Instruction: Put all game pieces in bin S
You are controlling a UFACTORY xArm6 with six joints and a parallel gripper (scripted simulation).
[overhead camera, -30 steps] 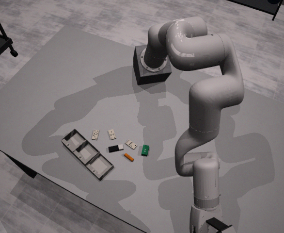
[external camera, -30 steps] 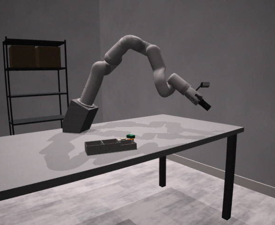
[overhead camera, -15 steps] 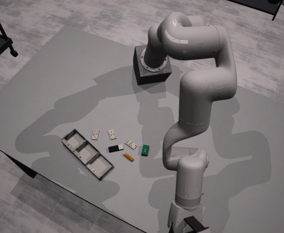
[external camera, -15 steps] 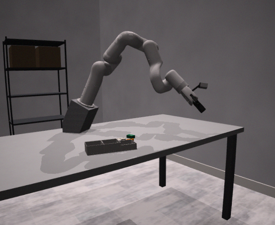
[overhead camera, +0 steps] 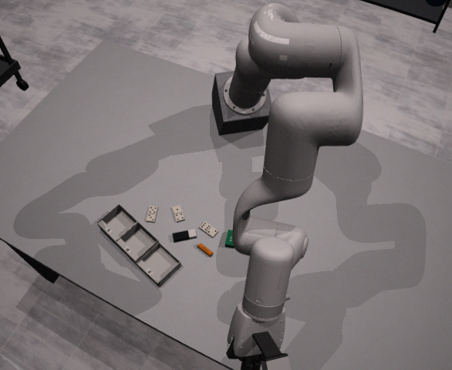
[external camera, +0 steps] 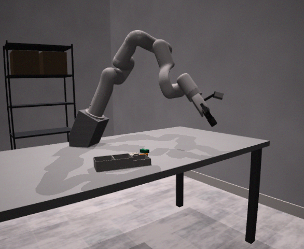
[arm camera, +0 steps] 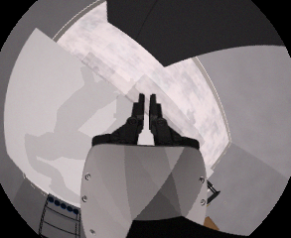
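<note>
Right now my hand is 100 mm past the grey compartment bin, 440 mm to the left of it and 160 mm above it. Round my hand: orange piece 200 mm behind, 290 mm to the right, 180 mm below; then green block 280 mm behind, 250 mm to the right, 180 mm below; then black block 210 mm behind, 360 mm to the right, 180 mm below.
</note>
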